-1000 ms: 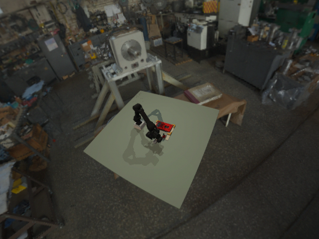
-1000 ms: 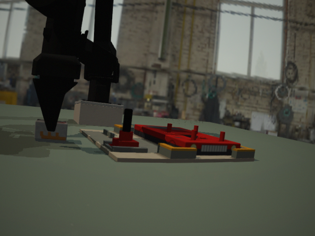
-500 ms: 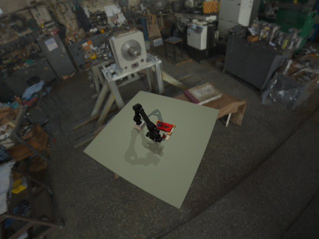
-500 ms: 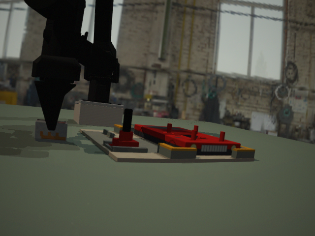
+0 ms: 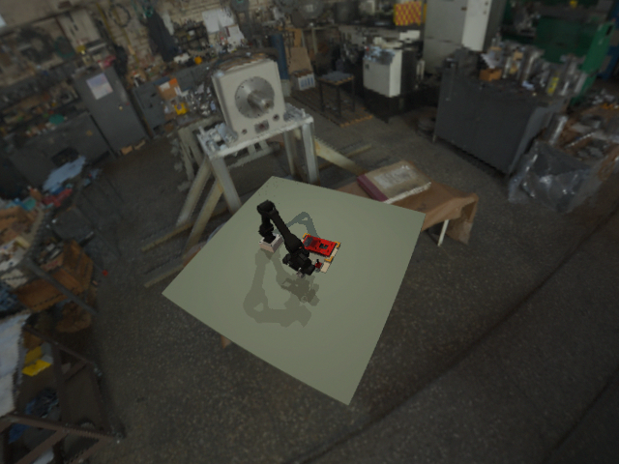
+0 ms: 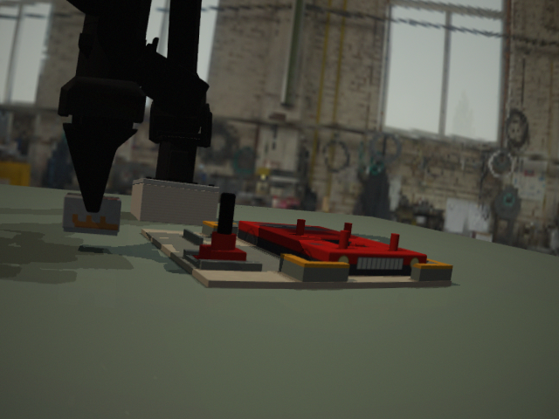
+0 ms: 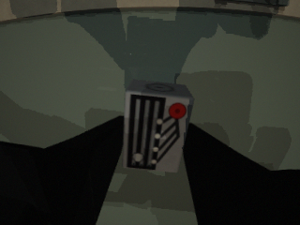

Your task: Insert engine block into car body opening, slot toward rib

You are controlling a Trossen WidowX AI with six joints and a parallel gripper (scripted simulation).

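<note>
Right now the black post is 110 mm to the left of my gripper tip and 50 mm ahead of it. The rest, counted from my gripper tip: engine block: 10 mm below.
</note>
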